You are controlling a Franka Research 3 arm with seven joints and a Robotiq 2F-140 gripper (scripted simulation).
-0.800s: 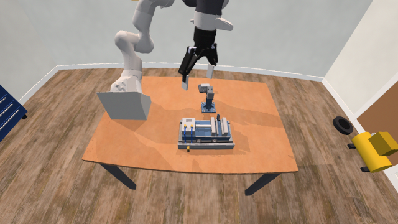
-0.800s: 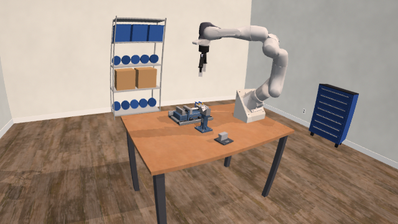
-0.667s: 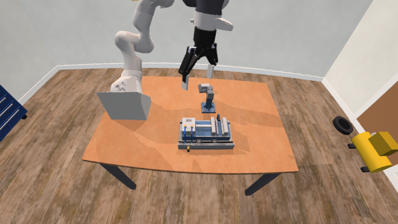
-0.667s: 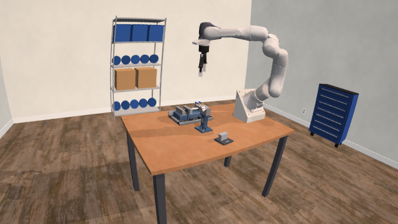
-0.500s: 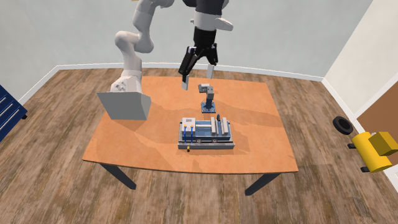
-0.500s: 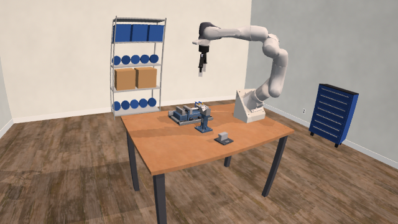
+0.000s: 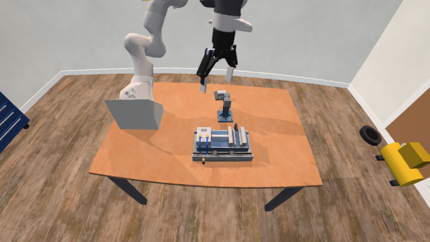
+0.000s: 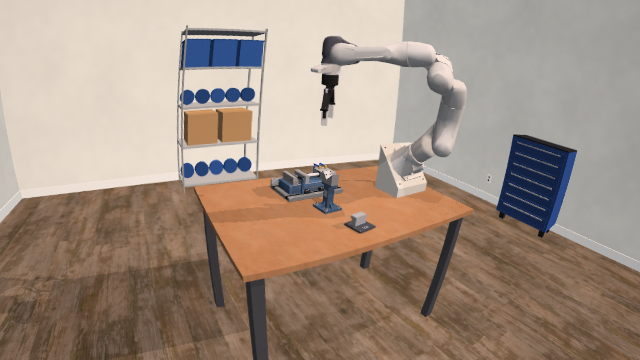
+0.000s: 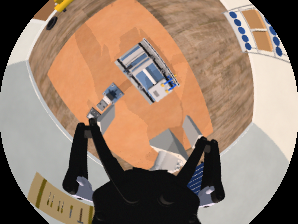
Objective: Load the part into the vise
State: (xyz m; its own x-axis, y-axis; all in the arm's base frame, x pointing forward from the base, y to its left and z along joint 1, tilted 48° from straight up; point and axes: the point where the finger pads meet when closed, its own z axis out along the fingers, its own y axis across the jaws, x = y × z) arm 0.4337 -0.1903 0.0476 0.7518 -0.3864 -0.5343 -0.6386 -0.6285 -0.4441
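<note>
Right now the part is 3 cm ahead of my hand, 34 cm to the left of it and 33 cm below it. From my hand the other things lie so: fixed jaw: 15 cm ahead, 4 cm to the right, 28 cm below; air cylinder: 5 cm behind, 6 cm to the right, 28 cm below; vise: 5 cm ahead, 5 cm to the right, 32 cm below.
</note>
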